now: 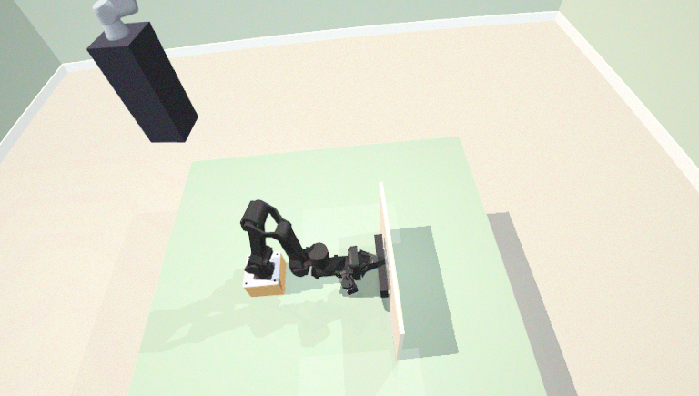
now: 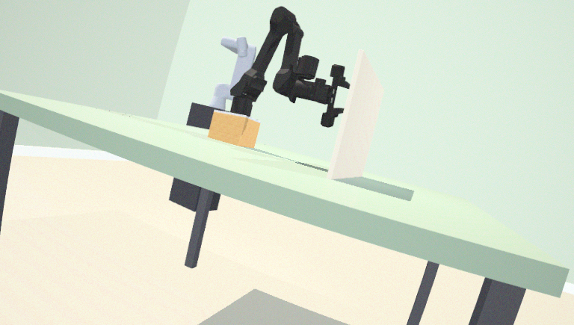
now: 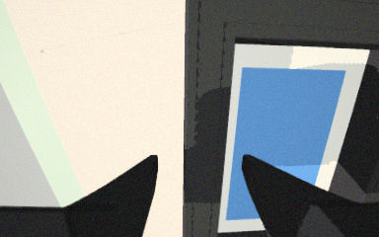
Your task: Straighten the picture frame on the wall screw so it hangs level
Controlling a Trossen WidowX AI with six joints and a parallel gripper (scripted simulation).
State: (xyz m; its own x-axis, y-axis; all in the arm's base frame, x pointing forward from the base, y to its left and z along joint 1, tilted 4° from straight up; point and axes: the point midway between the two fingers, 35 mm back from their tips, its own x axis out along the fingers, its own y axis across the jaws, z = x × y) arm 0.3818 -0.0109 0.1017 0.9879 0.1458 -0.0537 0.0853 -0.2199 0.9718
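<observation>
Now: gripper tip 10 mm to the right of the picture frame and 50 mm above it. From my gripper tip the other things lie so: cream wall panel 10 mm ahead, 70 mm below.
</observation>
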